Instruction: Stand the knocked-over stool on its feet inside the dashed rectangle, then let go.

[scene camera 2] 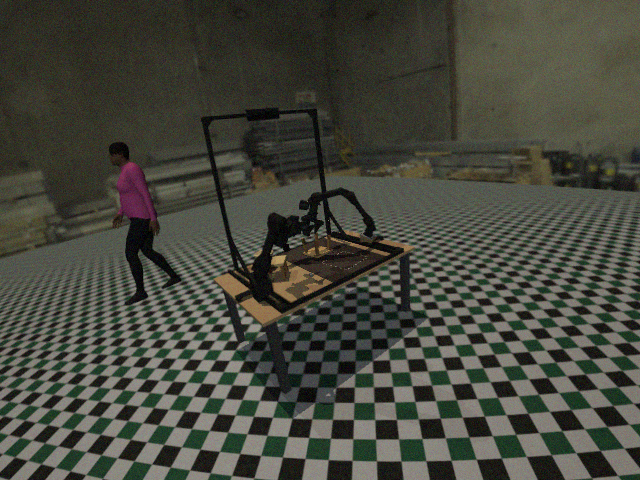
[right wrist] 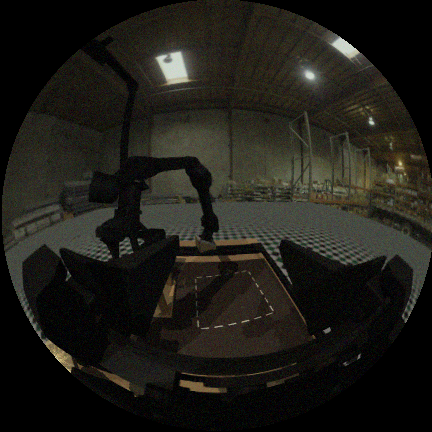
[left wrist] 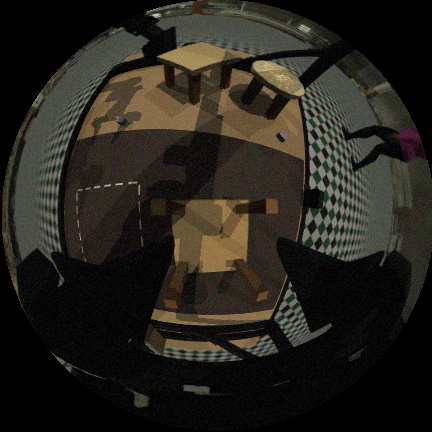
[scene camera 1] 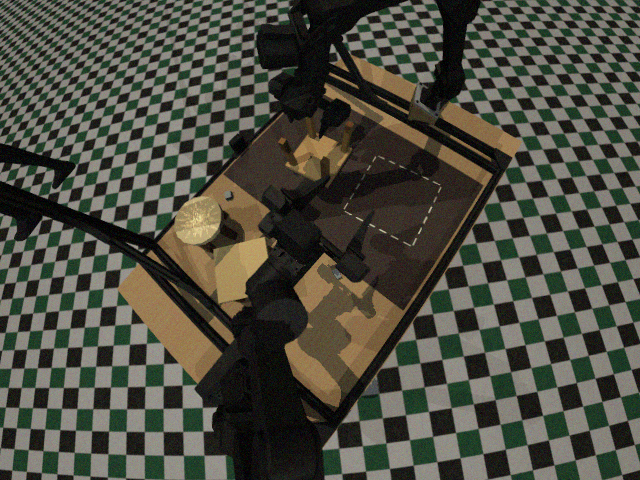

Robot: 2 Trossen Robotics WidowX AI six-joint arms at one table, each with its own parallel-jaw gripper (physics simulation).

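Frame: origin at the left arm's base, x ahead, y left, z up, level; centimetres.
Seen in the pictures: left gripper, fingertip midpoint: (scene camera 2: 310, 232) (left wrist: 227, 242) (scene camera 1: 305, 129); right gripper, fingertip midpoint: (scene camera 2: 311, 223) (right wrist: 230, 243) (scene camera 1: 351, 193); left arm's base at its link origin: (scene camera 2: 368, 234) (right wrist: 204, 238) (left wrist: 142, 344) (scene camera 1: 428, 99); right arm's base at its link origin: (scene camera 2: 259, 277) (scene camera 1: 238, 390).
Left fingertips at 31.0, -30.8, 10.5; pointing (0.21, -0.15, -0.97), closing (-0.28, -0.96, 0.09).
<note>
Pixels of each thing's top centre, then the offset from my left fingertips to it, as dx, dy, dz. "spot": a spot on its surface instead.
- knocked-over stool, top centre: (left wrist: 218, 262) (scene camera 1: 316, 131) (scene camera 2: 315, 236) -4.0, +1.1, -4.7
- dashed rectangle at a spot on its surface: (left wrist: 138, 184) (right wrist: 198, 326) spot: +11.1, +13.5, -17.0
- square-topped stool at its top centre: (scene camera 1: 241, 269) (left wrist: 197, 52) (scene camera 2: 274, 260) +37.2, -5.1, -6.3
- round stool at its top centre: (scene camera 1: 197, 219) (left wrist: 280, 75) +28.4, -22.0, -6.3
The knocked-over stool (scene camera 1: 312, 160) (scene camera 2: 311, 251) (left wrist: 215, 250) lies upside down on the dark mat, its square seat flat and four legs pointing up. Part of it shows in the right wrist view (right wrist: 166, 300). The dashed rectangle (scene camera 1: 439, 184) (left wrist: 138, 183) (right wrist: 200, 328) is beside it, to its right in scene camera 1; the two are apart. My left gripper (scene camera 1: 308, 128) (left wrist: 227, 242) is open, low over the stool's upper part in scene camera 1; its fingers hold nothing. My right gripper (scene camera 1: 350, 195) (right wrist: 230, 243) is open and empty, above the mat between stool and rectangle.
A square-topped stool (scene camera 1: 240, 271) (left wrist: 200, 55) and a round stool (scene camera 1: 199, 219) (left wrist: 277, 77) stand upright on the wooden part. Small grey cubes (scene camera 1: 229, 194) (scene camera 1: 337, 273) lie near the mat's edge. A dark frame borders the table. A person (scene camera 2: 135, 191) is beyond the table.
</note>
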